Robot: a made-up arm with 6 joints. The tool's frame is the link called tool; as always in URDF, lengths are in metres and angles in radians. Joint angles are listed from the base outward.
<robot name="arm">
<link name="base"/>
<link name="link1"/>
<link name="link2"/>
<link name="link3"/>
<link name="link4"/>
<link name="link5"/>
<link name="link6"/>
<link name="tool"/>
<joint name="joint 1" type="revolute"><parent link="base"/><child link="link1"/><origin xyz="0 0 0.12" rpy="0 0 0"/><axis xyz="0 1 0"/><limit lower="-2.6" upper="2.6"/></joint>
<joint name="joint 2" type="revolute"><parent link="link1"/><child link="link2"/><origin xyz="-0.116 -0.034 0.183" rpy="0 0 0"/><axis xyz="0 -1 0"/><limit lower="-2.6" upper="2.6"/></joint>
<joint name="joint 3" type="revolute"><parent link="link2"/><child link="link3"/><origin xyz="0.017 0.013 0.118" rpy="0 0 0"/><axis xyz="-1 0 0"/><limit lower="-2.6" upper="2.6"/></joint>
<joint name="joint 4" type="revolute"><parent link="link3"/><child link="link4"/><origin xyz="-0.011 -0.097 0.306" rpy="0 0 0"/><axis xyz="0 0 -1"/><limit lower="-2.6" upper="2.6"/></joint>
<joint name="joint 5" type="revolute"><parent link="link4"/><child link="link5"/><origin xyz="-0.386 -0.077 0.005" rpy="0 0 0"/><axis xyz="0 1 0"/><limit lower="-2.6" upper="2.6"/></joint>
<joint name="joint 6" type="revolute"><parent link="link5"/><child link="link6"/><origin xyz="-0.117 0.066 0.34" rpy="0 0 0"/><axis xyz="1 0 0"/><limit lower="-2.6" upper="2.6"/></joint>
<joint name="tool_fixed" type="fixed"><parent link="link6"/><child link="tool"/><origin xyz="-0.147 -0.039 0.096" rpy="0 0 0"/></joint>
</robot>
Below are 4 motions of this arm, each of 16 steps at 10 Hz.
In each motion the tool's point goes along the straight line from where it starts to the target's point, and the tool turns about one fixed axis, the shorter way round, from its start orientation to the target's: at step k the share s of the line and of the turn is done. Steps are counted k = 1, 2, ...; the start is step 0. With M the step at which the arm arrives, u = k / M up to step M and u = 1 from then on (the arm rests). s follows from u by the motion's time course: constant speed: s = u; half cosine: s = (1 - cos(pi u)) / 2; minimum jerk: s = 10 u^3 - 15 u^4 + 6 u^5.
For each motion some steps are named. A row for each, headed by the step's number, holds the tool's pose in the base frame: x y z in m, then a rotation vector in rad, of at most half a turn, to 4 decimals.
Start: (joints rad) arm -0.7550 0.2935 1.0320 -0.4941 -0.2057 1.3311
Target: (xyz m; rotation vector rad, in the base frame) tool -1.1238 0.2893 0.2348 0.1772 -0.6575 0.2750
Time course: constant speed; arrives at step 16
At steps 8, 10, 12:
8: -1.1857 0.2440 0.1764 0.1440 -0.6520 0.3887
10: -1.1702 0.2553 0.1910 0.1523 -0.6535 0.3603
12: -1.1547 0.2666 0.2056 0.1607 -0.6549 0.3319

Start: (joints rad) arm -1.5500 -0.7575 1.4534 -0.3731 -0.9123 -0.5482
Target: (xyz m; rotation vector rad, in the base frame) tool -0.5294 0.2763 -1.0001 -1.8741 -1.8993 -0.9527
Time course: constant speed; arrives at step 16
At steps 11, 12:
11: -0.7329 0.2838 -0.7435 -1.9526 -1.7263 -0.6031
12: -0.6922 0.2823 -0.7948 -1.9405 -1.7626 -0.6719

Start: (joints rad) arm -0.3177 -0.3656 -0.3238 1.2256 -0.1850 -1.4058
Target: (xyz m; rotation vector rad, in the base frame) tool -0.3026 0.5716 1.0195 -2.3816 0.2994 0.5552
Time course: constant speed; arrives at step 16
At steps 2, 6, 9, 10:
2: -0.2890 0.3738 1.1696 -1.2773 0.8671 -0.7911
6: -0.2929 0.4303 1.1267 -1.6540 0.7525 -0.4536
9: -0.2958 0.4727 1.0945 -1.9078 0.6421 -0.1751
10: -0.2968 0.4868 1.0838 -1.9863 0.6006 -0.0776

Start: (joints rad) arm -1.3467 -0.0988 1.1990 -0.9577 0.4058 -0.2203
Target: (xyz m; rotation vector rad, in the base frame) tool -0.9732 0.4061 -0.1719 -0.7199 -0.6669 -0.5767
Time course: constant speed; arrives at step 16
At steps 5, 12, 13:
5: -1.0610 0.5177 0.0169 -1.3093 -0.2983 -0.3710
12: -1.0051 0.4467 -0.1033 -0.9402 -0.5399 -0.5078
13: -0.9971 0.4365 -0.1204 -0.8857 -0.5724 -0.5257

